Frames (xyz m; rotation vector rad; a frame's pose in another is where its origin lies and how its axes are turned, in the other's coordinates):
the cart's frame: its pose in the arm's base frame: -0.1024 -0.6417 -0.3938 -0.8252 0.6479 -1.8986
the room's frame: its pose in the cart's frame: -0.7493 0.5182 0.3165 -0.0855 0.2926 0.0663
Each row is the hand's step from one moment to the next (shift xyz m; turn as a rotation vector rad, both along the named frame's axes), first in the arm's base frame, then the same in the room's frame.
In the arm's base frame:
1: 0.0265 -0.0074 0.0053 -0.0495 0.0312 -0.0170
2: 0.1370 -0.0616 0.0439 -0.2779 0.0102 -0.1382
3: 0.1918 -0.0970 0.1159 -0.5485 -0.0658 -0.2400
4: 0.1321 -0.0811 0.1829 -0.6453 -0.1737 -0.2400
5: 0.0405 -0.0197 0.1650 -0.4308 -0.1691 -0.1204
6: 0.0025 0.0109 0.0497 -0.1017 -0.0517 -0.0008
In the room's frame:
1: -0.0071 0.0119 0.0243 -0.0018 -0.0227 -0.0565
2: -0.0163 0.0567 0.1449 0.1294 -0.0368 -0.2799
3: -0.0115 0.0402 0.2406 0.3301 -0.0689 -0.4991
4: 0.0083 -0.0485 0.2346 0.4724 -0.0812 -0.5239
5: 0.0024 -0.1024 0.1370 0.3624 -0.0673 -0.3047
6: -0.0087 -0.0416 0.0281 0.0967 -0.0336 -0.0504

